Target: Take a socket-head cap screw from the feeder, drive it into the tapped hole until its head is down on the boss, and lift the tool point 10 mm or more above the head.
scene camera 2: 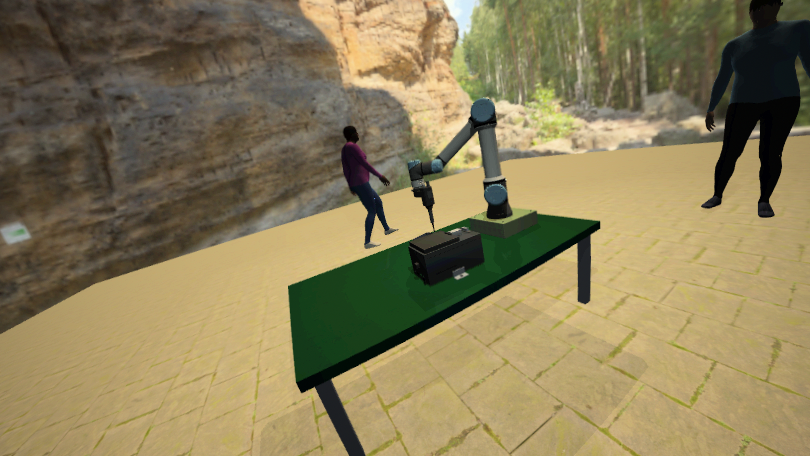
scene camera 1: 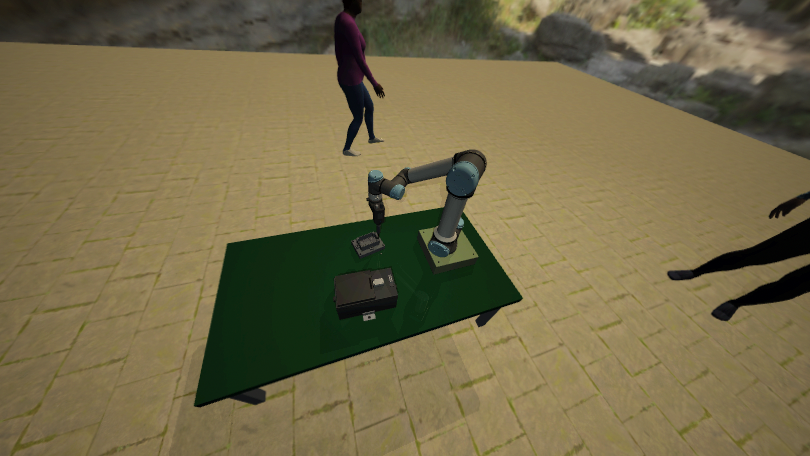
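My screwdriver [scene camera 1: 378, 218] [scene camera 2: 429, 205] points down from the wrist. In scene camera 1 its tip is at the right edge of a grey metal part [scene camera 1: 367, 244] with raised walls, which lies on the table; whether the tip touches it is too small to tell. In scene camera 2 the tip's end is close behind the black box, and the grey part is hidden. The black box [scene camera 1: 355, 288] [scene camera 2: 447, 257], apparently the screw feeder, stands nearer the cameras with a small light plate at its front. The screw, the tapped hole and its boss are too small to make out.
The green table [scene camera 1: 266, 317] [scene camera 2: 345, 322] carries the arm's base block [scene camera 1: 453, 257] [scene camera 2: 504, 227] at its right part. A person in purple [scene camera 1: 351, 50] [scene camera 2: 357, 164] stands beyond the table. A second person in dark clothes [scene camera 1: 753, 254] [scene camera 2: 759, 73] stands off to the right.
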